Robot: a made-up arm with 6 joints. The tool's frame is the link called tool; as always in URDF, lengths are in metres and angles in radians. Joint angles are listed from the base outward.
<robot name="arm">
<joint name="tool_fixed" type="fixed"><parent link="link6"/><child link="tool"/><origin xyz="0 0 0" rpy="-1.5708 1.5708 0"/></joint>
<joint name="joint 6" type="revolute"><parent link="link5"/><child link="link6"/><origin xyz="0 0 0.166" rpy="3.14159 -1.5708 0"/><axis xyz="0 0 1"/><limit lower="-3.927" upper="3.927"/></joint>
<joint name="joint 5" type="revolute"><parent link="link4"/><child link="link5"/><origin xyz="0 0 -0.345" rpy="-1.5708 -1.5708 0"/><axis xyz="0 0 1"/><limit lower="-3.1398" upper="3.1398"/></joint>
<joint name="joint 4" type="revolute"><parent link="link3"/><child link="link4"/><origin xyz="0 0 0" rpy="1.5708 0 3.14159"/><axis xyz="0 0 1"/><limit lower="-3.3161" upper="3.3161"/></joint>
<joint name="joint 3" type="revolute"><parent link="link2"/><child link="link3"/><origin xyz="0 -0.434 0" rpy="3.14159 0 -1.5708"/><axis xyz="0 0 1"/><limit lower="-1.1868" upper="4.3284"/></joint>
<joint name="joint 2" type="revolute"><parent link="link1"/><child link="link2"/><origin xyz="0 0 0" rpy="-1.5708 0 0"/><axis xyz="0 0 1"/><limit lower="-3.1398" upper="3.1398"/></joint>
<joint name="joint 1" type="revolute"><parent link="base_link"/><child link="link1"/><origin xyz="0 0 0.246"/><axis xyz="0 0 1"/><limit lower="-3.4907" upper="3.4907"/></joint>
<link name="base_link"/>
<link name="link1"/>
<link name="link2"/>
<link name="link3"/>
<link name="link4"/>
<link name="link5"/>
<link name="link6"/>
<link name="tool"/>
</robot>
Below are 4 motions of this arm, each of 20 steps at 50 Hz.
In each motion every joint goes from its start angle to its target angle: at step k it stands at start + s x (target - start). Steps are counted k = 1, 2, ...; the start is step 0. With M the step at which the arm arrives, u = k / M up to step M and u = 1 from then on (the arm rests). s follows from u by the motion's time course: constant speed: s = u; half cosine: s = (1 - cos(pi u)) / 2; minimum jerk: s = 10 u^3 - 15 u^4 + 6 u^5.
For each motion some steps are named. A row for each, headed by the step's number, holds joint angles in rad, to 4 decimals.
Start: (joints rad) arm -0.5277 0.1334 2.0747 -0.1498 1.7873 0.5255
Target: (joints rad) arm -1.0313 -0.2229 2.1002 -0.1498 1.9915 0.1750
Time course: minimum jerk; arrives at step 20
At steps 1, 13, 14, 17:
1: -0.5283 0.1330 2.0747 -0.1498 1.7875 0.5251
13: -0.9129 -0.1391 2.0942 -0.1498 1.9435 0.2574
14: -0.9492 -0.1648 2.0960 -0.1498 1.9582 0.2322
17: -1.0179 -0.2134 2.0995 -0.1498 1.9861 0.1843

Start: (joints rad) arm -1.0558 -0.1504 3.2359 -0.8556 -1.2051 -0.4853
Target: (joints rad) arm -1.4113 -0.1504 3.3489 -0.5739 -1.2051 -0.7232
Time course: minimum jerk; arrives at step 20
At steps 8, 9, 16, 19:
8: -1.1686 -0.1504 3.2718 -0.7662 -1.2051 -0.5608
9: -1.2004 -0.1504 3.2819 -0.7410 -1.2051 -0.5821
16: -1.3907 -0.1504 3.3424 -0.5902 -1.2051 -0.7094
19: -1.4109 -0.1504 3.3488 -0.5742 -1.2051 -0.7229

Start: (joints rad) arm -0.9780 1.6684 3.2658 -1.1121 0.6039 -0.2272
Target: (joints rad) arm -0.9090 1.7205 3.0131 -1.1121 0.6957 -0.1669
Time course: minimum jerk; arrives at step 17
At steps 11, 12, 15, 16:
11: -0.9255 1.7080 3.0737 -1.1121 0.6737 -0.1814
12: -0.9197 1.7124 3.0524 -1.1121 0.6814 -0.1763
15: -0.9099 1.7198 3.0165 -1.1121 0.6945 -0.1677
16: -0.9091 1.7204 3.0136 -1.1121 0.6955 -0.1670

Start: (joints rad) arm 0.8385 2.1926 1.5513 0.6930 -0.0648 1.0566
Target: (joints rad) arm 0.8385 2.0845 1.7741 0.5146 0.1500 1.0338
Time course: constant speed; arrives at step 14
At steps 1, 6, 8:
1: 0.8385 2.1849 1.5672 0.6803 -0.0495 1.0550
6: 0.8385 2.1463 1.6468 0.6165 0.0273 1.0468
8: 0.8385 2.1308 1.6786 0.5911 0.0579 1.0436

